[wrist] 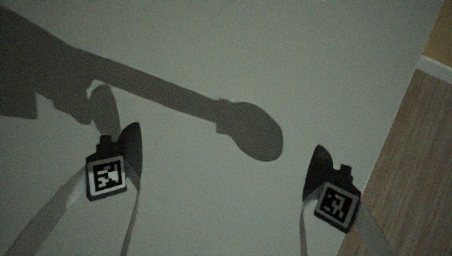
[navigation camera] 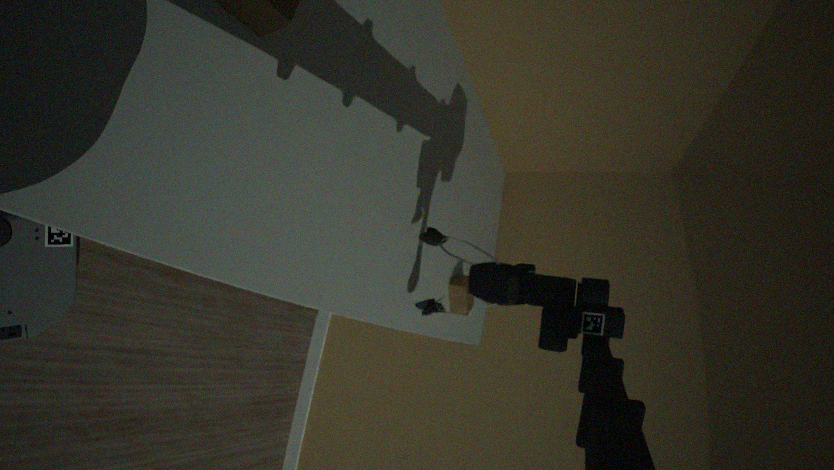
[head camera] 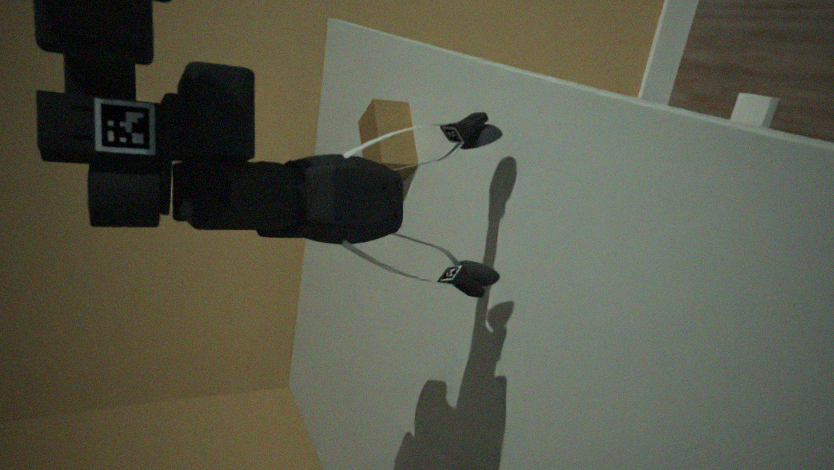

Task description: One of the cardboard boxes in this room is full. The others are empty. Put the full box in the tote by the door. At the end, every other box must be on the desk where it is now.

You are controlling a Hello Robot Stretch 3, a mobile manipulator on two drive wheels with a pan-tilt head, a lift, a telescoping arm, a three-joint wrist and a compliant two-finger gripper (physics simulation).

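Frame: origin at the robot's base, x right, y ahead, z up, level; millimetres.
Where they show: gripper, between the fingertips: (navigation camera: pixel 420 270) (head camera: pixel 491 206).
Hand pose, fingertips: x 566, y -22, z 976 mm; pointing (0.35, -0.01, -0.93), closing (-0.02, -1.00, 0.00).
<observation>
Things, the pixels of their top centre, and the offset from my fingertips. "spot": a spot on its surface instead. Level surfaces: height alone.
- small cardboard box, centre of its top: (head camera: pixel 369 141) (navigation camera: pixel 470 296) dx +261, dy -93, dz +25 mm
- white desk, height of its surface: dz -25 mm
- darker brown box, a spot on its surface: (navigation camera: pixel 262 14) spot: dx -391, dy +283, dz +6 mm
- wooden floor, height of its surface: dz -975 mm
- white desk foot, a spot on its surface: (head camera: pixel 752 109) spot: dx +487, dy -251, dz -950 mm
A small cardboard box (head camera: pixel 386 133) (navigation camera: pixel 459 296) stands on the white desk (head camera: pixel 612 262) (navigation camera: pixel 233 175) (wrist: pixel 225 215) near its corner. In the head camera view it is partly hidden by my gripper (head camera: pixel 491 205) (navigation camera: pixel 423 271) (wrist: pixel 226 145). The gripper is open, with its fingers wide apart and no object between them. It hangs above the desk, its fingertips beyond the box, and its body overlaps one side of the box in view. A darker brown box (navigation camera: pixel 262 14) is cut off by the top edge of the navigation camera view. Whether either box is full cannot be seen. The tote does not show.
Tan walls (head camera: pixel 145 291) (navigation camera: pixel 583 105) meet the desk's edges. The wooden floor (head camera: pixel 758 52) (navigation camera: pixel 175 361) (wrist: pixel 405 165) lies beyond another edge, with a white desk foot (head camera: pixel 752 109) on it. The robot's base (navigation camera: pixel 35 280) is beside the desk. The arm's shadow falls on the desk.
</observation>
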